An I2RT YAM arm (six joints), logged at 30 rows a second.
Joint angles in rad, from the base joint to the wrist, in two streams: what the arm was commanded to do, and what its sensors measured. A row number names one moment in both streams.
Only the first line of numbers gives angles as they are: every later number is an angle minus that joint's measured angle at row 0.
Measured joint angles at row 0:
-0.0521, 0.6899, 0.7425, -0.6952, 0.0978, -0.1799
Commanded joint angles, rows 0 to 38:
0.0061, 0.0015, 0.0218, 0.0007, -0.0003, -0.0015
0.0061, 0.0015, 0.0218, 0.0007, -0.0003, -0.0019
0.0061, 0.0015, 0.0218, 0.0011, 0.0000, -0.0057
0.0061, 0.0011, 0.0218, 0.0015, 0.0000, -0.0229
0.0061, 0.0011, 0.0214, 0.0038, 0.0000, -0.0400
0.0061, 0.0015, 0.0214, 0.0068, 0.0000, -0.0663
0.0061, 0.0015, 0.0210, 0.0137, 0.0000, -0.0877
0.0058, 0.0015, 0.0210, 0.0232, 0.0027, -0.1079
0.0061, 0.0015, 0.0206, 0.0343, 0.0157, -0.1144
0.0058, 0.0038, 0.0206, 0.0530, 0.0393, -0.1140
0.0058, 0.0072, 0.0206, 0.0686, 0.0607, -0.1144
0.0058, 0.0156, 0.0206, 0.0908, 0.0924, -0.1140
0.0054, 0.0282, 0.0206, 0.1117, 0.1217, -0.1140
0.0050, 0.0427, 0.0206, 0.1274, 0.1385, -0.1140
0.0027, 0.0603, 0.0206, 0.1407, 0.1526, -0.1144
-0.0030, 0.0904, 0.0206, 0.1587, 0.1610, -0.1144
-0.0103, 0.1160, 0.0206, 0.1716, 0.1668, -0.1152
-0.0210, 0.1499, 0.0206, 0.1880, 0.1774, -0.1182
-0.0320, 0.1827, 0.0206, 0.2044, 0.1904, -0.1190
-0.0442, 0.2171, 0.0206, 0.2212, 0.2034, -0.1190
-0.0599, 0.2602, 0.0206, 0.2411, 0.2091, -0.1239
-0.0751, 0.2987, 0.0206, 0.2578, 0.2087, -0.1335
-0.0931, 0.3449, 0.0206, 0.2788, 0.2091, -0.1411
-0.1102, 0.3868, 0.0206, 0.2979, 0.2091, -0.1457
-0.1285, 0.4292, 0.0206, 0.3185, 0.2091, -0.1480
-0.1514, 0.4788, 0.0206, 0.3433, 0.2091, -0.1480
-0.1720, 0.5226, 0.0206, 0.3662, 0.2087, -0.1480
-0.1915, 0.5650, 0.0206, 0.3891, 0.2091, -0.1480
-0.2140, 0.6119, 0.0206, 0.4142, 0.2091, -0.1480
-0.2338, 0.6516, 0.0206, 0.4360, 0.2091, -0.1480
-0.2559, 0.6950, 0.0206, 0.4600, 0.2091, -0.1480
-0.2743, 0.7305, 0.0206, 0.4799, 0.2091, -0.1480
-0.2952, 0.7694, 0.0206, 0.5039, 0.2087, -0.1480
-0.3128, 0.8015, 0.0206, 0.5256, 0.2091, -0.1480
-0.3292, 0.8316, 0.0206, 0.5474, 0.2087, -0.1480
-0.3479, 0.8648, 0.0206, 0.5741, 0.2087, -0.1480
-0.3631, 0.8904, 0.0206, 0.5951, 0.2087, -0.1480
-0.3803, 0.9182, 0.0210, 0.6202, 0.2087, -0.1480
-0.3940, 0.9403, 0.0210, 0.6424, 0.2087, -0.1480
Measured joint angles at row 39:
-0.3593, 0.8965, 0.0046, 0.6164, 0.2007, -0.1384
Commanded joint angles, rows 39 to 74:
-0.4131, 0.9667, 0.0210, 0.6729, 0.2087, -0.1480
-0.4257, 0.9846, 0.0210, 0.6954, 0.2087, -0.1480
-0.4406, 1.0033, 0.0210, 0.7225, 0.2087, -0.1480
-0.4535, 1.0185, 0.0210, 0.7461, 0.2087, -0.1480
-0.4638, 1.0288, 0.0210, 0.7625, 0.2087, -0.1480
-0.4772, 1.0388, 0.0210, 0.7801, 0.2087, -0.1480
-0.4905, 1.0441, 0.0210, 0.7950, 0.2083, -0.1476
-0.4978, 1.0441, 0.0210, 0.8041, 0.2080, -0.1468
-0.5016, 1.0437, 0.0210, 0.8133, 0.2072, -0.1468
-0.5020, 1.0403, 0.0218, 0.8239, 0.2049, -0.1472
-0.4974, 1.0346, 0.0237, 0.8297, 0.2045, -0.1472
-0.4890, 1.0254, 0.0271, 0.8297, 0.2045, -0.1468
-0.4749, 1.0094, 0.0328, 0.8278, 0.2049, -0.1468
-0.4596, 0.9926, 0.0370, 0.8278, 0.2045, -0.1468
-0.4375, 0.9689, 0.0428, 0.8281, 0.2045, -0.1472
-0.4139, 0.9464, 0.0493, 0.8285, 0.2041, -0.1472
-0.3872, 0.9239, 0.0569, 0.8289, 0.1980, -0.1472
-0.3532, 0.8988, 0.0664, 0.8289, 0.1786, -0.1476
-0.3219, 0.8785, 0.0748, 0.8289, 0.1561, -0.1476
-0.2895, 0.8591, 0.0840, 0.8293, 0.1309, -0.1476
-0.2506, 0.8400, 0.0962, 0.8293, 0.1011, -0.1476
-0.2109, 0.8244, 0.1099, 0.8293, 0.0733, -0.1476
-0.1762, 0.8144, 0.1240, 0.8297, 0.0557, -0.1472
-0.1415, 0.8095, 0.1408, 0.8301, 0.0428, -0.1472
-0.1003, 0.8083, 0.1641, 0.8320, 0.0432, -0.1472
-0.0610, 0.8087, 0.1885, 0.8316, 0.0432, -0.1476
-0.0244, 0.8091, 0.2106, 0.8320, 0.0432, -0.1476
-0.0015, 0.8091, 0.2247, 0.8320, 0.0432, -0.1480
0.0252, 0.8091, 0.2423, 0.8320, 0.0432, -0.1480
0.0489, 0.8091, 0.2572, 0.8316, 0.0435, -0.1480
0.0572, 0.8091, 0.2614, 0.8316, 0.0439, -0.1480
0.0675, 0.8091, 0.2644, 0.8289, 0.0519, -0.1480
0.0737, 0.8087, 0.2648, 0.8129, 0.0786, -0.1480
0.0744, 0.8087, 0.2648, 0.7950, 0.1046, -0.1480
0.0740, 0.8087, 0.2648, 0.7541, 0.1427, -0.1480
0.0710, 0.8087, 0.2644, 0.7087, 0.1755, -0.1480
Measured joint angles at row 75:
0.0778, 0.8160, 0.2530, 0.7602, 0.0931, -0.1461
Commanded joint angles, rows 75 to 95:
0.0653, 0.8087, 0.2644, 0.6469, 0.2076, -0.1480
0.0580, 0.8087, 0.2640, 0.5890, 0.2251, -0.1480
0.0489, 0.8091, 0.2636, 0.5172, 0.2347, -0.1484
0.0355, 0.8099, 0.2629, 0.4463, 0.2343, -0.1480
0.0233, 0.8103, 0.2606, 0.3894, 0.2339, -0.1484
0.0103, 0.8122, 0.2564, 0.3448, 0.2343, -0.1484
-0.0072, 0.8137, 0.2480, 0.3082, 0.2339, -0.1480
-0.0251, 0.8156, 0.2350, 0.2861, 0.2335, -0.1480
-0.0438, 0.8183, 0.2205, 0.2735, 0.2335, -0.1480
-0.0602, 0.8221, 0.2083, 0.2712, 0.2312, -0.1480
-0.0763, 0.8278, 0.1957, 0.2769, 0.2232, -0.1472
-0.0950, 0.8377, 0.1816, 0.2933, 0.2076, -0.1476
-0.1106, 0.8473, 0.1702, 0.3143, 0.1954, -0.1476
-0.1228, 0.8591, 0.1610, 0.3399, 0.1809, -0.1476
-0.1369, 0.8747, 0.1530, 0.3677, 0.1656, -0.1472
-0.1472, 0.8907, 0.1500, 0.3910, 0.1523, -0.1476
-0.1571, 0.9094, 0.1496, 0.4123, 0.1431, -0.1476
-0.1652, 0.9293, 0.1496, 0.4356, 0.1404, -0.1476
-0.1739, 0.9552, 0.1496, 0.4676, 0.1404, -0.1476
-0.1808, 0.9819, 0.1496, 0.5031, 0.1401, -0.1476
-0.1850, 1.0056, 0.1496, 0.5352, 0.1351, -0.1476
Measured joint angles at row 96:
-0.1709, 0.9514, 0.1584, 0.4970, 0.1709, -0.1529
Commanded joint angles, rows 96 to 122:
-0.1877, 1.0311, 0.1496, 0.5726, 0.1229, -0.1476
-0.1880, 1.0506, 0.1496, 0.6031, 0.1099, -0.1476
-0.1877, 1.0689, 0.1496, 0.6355, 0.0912, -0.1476
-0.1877, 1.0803, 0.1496, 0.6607, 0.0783, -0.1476
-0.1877, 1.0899, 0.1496, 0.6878, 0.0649, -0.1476
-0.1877, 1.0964, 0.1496, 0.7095, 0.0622, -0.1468
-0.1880, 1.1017, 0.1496, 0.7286, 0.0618, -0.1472
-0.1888, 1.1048, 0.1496, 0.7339, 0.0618, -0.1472
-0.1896, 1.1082, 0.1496, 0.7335, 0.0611, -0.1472
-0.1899, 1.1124, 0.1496, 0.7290, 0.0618, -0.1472
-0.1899, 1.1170, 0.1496, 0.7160, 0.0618, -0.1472
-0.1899, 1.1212, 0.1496, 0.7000, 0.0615, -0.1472
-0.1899, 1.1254, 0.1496, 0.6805, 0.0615, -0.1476
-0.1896, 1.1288, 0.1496, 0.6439, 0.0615, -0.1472
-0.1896, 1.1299, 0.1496, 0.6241, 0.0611, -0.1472
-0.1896, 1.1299, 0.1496, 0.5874, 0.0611, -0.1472
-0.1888, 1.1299, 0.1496, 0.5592, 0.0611, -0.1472
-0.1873, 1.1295, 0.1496, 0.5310, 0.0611, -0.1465
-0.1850, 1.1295, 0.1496, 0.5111, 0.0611, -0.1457
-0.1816, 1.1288, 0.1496, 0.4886, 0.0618, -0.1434
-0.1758, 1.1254, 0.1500, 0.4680, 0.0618, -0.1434
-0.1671, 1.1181, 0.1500, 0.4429, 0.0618, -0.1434
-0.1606, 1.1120, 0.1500, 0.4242, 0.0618, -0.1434
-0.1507, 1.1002, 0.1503, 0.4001, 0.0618, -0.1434
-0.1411, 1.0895, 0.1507, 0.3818, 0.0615, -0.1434
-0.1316, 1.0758, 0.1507, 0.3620, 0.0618, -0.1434
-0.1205, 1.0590, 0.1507, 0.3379, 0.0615, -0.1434
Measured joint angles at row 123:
-0.1537, 1.0727, 0.1763, 0.3894, 0.0840, -0.1560
